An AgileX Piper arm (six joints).
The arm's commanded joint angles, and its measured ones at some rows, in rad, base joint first. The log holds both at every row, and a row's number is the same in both.
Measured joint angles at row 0: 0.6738 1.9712 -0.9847 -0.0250 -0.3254 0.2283
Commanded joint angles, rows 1 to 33: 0.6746 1.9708 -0.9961 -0.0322 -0.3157 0.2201; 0.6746 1.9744 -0.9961 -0.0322 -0.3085 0.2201; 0.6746 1.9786 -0.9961 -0.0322 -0.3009 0.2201; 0.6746 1.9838 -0.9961 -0.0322 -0.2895 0.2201; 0.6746 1.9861 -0.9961 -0.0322 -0.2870 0.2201; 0.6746 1.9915 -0.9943 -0.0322 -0.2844 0.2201; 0.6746 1.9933 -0.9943 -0.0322 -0.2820 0.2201; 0.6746 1.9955 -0.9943 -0.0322 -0.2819 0.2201; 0.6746 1.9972 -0.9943 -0.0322 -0.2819 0.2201; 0.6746 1.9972 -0.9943 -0.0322 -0.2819 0.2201; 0.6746 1.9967 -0.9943 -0.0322 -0.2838 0.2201; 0.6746 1.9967 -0.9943 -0.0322 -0.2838 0.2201; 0.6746 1.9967 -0.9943 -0.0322 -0.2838 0.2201; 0.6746 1.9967 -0.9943 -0.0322 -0.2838 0.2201; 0.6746 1.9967 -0.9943 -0.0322 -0.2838 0.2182; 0.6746 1.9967 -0.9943 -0.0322 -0.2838 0.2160; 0.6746 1.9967 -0.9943 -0.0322 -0.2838 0.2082; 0.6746 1.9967 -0.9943 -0.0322 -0.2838 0.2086; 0.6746 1.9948 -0.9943 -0.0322 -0.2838 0.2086; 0.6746 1.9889 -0.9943 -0.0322 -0.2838 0.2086; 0.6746 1.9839 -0.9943 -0.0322 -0.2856 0.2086; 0.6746 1.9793 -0.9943 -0.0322 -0.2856 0.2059; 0.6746 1.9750 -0.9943 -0.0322 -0.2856 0.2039; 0.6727 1.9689 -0.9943 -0.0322 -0.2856 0.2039; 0.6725 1.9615 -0.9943 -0.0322 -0.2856 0.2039; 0.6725 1.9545 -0.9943 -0.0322 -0.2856 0.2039; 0.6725 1.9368 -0.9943 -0.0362 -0.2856 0.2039; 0.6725 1.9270 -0.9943 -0.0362 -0.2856 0.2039; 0.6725 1.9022 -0.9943 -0.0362 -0.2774 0.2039; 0.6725 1.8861 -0.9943 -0.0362 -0.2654 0.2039; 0.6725 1.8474 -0.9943 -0.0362 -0.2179 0.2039; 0.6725 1.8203 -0.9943 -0.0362 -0.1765 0.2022; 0.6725 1.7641 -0.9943 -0.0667 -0.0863 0.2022
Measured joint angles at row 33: 0.6738 1.8854 -0.9892 -0.0250 -0.2444 0.2128
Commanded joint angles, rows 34 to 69: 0.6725 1.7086 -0.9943 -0.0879 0.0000 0.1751; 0.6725 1.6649 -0.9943 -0.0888 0.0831 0.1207; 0.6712 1.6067 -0.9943 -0.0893 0.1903 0.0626; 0.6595 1.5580 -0.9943 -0.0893 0.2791 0.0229; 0.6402 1.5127 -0.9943 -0.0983 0.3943 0.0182; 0.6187 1.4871 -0.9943 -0.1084 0.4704 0.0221; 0.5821 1.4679 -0.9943 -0.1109 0.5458 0.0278; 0.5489 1.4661 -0.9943 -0.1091 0.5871 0.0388; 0.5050 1.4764 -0.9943 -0.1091 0.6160 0.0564; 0.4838 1.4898 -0.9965 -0.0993 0.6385 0.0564; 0.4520 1.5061 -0.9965 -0.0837 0.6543 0.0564; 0.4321 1.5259 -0.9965 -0.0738 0.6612 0.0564; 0.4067 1.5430 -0.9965 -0.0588 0.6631 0.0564; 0.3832 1.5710 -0.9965 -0.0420 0.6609 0.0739; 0.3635 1.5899 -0.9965 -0.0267 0.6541 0.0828; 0.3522 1.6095 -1.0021 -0.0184 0.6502 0.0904; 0.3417 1.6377 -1.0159 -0.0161 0.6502 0.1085; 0.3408 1.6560 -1.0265 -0.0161 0.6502 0.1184; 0.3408 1.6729 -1.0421 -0.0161 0.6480 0.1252; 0.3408 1.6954 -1.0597 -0.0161 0.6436 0.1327; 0.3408 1.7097 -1.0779 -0.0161 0.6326 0.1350; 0.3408 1.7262 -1.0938 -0.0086 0.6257 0.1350; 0.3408 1.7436 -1.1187 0.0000 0.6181 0.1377; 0.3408 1.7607 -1.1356 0.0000 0.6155 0.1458; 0.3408 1.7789 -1.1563 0.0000 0.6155 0.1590; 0.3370 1.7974 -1.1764 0.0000 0.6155 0.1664; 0.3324 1.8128 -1.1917 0.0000 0.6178 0.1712; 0.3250 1.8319 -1.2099 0.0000 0.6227 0.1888; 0.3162 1.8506 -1.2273 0.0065 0.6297 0.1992; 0.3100 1.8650 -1.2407 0.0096 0.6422 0.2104; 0.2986 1.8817 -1.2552 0.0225 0.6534 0.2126; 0.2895 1.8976 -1.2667 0.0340 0.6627 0.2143; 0.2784 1.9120 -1.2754 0.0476 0.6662 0.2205; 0.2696 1.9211 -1.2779 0.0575 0.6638 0.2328; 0.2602 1.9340 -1.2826 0.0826 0.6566 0.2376; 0.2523 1.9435 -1.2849 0.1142 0.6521 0.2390
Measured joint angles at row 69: 0.2861 1.9045 -1.2639 0.0411 0.6532 0.2155
